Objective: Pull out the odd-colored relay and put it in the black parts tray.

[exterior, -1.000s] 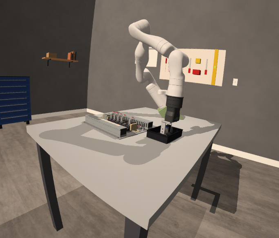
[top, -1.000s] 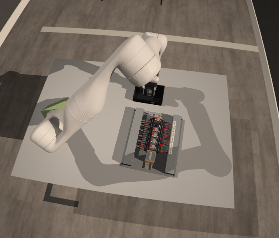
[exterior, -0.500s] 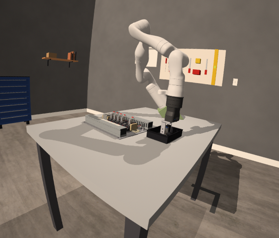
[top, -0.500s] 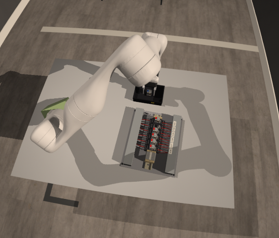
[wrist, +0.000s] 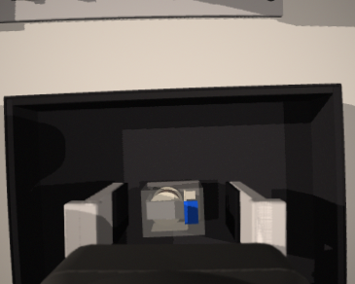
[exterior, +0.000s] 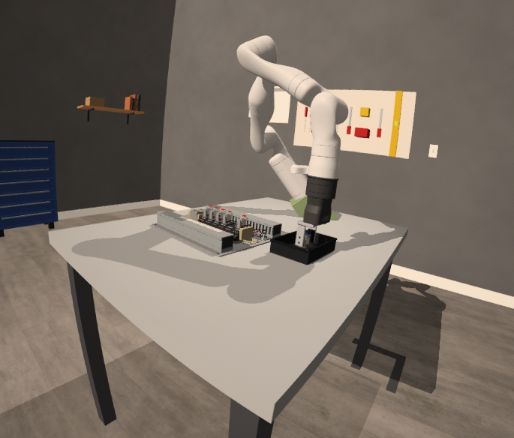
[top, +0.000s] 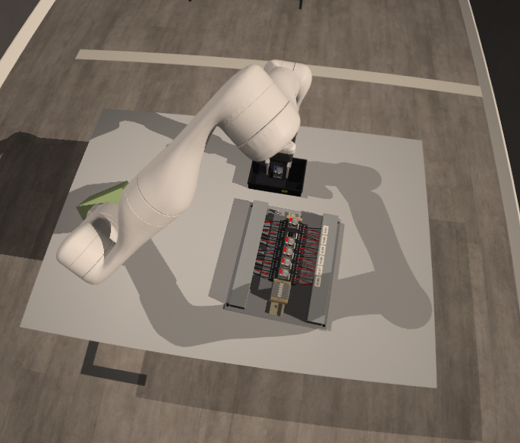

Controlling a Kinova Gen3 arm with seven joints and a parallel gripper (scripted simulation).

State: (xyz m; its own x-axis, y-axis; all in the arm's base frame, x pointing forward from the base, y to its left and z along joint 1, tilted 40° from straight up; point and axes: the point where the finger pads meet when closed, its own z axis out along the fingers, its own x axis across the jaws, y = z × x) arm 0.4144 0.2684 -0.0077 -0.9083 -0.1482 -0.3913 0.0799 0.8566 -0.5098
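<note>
My hand is 10 mm above the relay. The rest, counted from my hand: black parts tray (20 mm below); relay panel (270 mm to the right, 50 mm ahead, 10 mm below).
</note>
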